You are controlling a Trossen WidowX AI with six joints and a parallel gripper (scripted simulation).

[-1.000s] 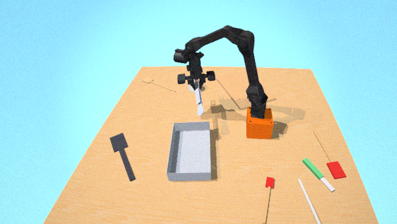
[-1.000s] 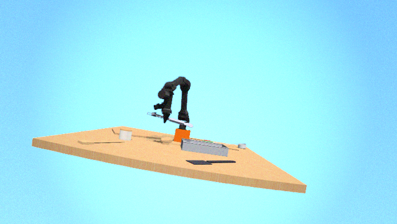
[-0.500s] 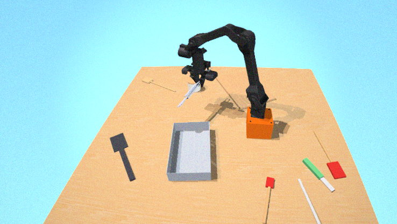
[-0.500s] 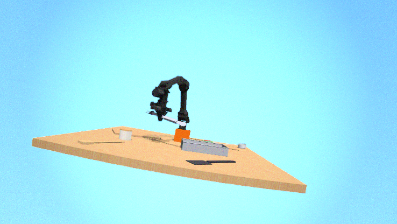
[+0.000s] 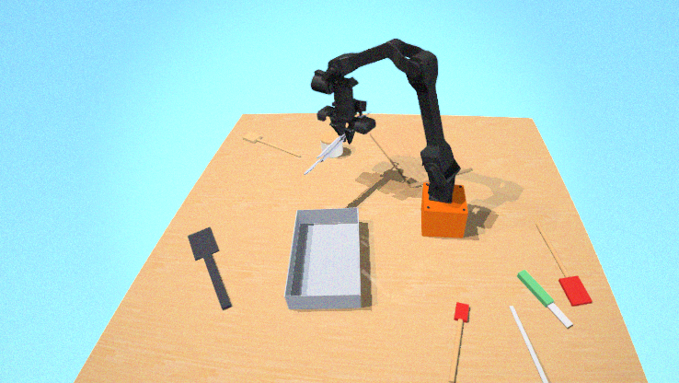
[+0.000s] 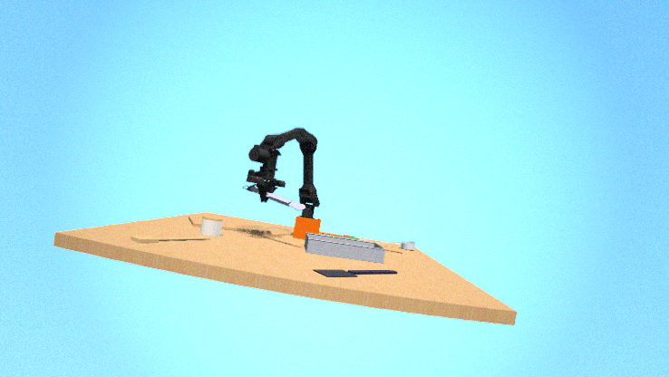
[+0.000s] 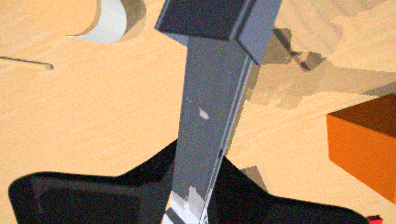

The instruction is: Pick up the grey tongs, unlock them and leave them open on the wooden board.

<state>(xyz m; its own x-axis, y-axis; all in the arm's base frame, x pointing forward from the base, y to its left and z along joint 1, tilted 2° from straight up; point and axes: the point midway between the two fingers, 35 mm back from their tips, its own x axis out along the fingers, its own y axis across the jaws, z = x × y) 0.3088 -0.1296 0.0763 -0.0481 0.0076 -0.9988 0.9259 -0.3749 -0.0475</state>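
Right now the thin wooden board is 22 cm to the right of my gripper tip, 20 cm behind it and 15 cm below it. Also, from my gripper tip: black spatula 43 cm to the left, 30 cm ahead, 15 cm below; then white cup 16 cm to the right, 12 cm below, 11 cm ahead; then grey roasting tin 35 cm to the left, 13 cm below, 3 cm behind.
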